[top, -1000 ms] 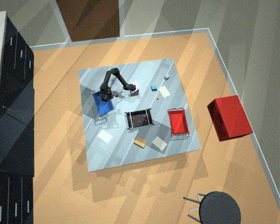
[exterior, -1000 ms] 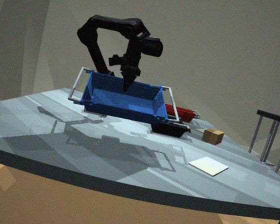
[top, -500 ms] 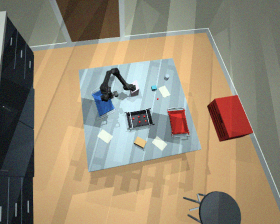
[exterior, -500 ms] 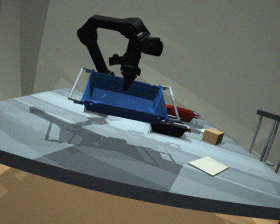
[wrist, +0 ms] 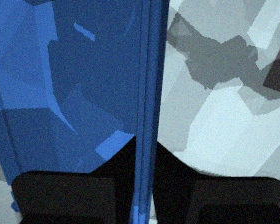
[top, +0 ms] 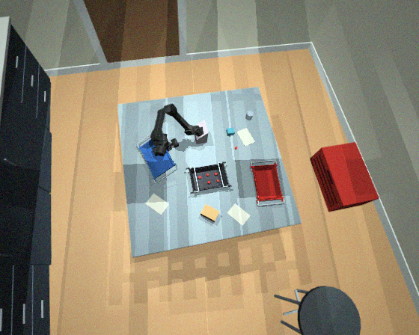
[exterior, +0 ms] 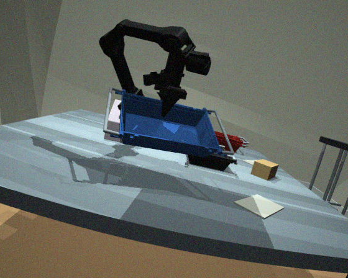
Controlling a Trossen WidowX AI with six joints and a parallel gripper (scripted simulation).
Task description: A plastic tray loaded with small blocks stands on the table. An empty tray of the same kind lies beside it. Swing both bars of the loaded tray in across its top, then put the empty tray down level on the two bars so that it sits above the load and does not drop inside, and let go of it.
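Right now the blue tray is 30 mm ahead of my gripper tip, 80 mm to the right of it and 10 mm below it. Also, from my gripper tip: red cube: 30 mm behind, 570 mm to the left, 170 mm below; cyan block: 180 mm behind, 550 mm to the left, 150 mm below; brown box: 480 mm ahead, 250 mm to the left, 150 mm below.
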